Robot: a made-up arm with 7 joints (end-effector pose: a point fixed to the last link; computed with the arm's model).
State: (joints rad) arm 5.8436 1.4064 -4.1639 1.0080 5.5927 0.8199 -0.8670
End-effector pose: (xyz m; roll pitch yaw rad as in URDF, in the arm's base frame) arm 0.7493 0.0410 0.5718 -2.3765 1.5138 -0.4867
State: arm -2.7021 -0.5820 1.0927 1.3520 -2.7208 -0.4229 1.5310
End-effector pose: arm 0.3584 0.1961 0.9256 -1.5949 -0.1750 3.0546
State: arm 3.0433 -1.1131 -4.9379 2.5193 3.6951 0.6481 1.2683
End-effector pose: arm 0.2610 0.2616 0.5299 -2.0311 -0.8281 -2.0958
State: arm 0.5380 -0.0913 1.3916 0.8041 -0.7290 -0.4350 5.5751
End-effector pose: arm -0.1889 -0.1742 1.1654 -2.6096 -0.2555 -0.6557
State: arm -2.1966 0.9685 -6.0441 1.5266 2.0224 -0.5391 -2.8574
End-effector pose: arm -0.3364 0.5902 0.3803 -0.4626 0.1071 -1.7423
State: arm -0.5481 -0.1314 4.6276 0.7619 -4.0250 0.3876 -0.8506
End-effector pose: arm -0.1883 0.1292 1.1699 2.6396 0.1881 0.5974
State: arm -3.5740 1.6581 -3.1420 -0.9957 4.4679 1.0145 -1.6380
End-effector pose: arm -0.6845 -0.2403 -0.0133 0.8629 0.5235 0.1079
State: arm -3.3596 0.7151 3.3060 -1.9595 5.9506 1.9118 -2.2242
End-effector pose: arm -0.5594 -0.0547 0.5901 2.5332 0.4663 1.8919
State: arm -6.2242 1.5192 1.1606 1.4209 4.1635 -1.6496 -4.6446
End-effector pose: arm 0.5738 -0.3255 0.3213 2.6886 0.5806 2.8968
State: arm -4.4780 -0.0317 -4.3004 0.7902 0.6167 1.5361 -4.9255
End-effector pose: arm -0.1636 0.2184 1.0518 0.9333 -0.2343 0.3350
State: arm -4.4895 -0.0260 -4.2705 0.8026 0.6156 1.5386 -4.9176
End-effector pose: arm -0.1627 0.2178 1.0495 0.9232 -0.2508 0.3237
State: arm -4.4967 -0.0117 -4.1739 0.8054 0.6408 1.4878 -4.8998
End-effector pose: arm -0.1477 0.2230 1.0548 0.9879 -0.2850 0.2308
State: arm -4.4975 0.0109 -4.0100 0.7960 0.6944 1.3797 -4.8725
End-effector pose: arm -0.1145 0.2290 1.0701 1.1379 -0.3341 0.0453
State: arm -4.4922 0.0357 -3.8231 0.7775 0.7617 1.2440 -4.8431
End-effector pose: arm -0.0708 0.2260 1.0917 1.3344 -0.3812 -0.1903
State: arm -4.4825 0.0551 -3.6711 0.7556 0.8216 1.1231 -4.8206
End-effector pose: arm -0.0328 0.2139 1.1120 1.5140 -0.4098 -0.4028
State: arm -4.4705 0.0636 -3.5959 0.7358 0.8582 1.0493 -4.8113
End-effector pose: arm -0.0127 0.2036 1.1250 1.6258 -0.4168 -0.5258
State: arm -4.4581 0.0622 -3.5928 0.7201 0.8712 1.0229 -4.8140
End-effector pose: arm -0.0089 0.2015 1.1306 1.6681 -0.4097 -0.5549
